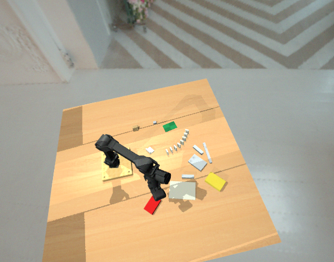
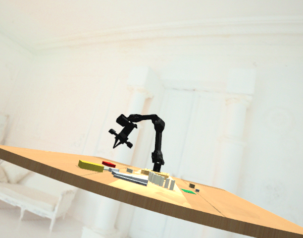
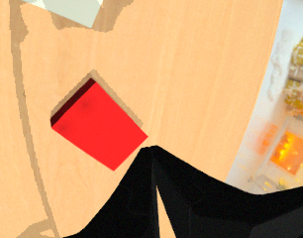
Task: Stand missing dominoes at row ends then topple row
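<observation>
My gripper tip is 60 mm short of the green tile, 550 mm to the right of it and 120 mm above it. Also, from my gripper tip: red block (40 mm behind, 20 mm to the right, 110 mm below); then light grey piece (180 mm ahead, 150 mm to the left, 110 mm below); then white sheet (140 mm ahead, 60 mm to the left, 120 mm below).
</observation>
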